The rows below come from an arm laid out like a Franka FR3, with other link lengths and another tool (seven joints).
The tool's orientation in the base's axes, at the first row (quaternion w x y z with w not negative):
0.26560 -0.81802 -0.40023 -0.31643
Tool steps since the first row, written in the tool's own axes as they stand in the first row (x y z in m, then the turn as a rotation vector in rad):
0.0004 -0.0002 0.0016 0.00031 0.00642 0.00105
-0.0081 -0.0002 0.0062 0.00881 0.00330 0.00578
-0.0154 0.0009 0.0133 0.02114 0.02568 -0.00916
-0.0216 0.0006 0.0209 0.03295 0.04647 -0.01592
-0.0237 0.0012 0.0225 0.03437 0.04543 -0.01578
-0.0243 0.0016 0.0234 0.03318 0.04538 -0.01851
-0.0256 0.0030 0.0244 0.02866 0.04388 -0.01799
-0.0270 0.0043 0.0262 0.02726 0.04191 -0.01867
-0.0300 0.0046 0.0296 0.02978 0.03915 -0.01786
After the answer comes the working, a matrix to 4 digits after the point.
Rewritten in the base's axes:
0.0005 0.0014 -0.0007 0.00575 -0.00258 -0.00163
-0.0022 0.0004 -0.0100 0.00870 0.00649 0.00203
-0.0026 0.0012 -0.0202 0.02847 -0.00984 0.01682
-0.0035 0.0035 -0.0296 0.04918 -0.01994 0.02613
-0.0035 0.0033 -0.0323 0.04905 -0.01859 0.02726
-0.0032 0.0034 -0.0334 0.04760 -0.02102 0.02820
-0.0024 0.0027 -0.0353 0.04436 -0.02206 0.02483
-0.0014 0.0026 -0.0378 0.04186 -0.02214 0.02461
-0.0016 0.0033 -0.0422 0.04104 -0.01887 0.02642

The tool's axes in the first row as the columns of a matrix, in the base's axes (rounded; the answer above uses it unrounded):
0.4794 0.8229 0.3051
0.4867 -0.5386 0.6878
0.7303 -0.1812 -0.6587

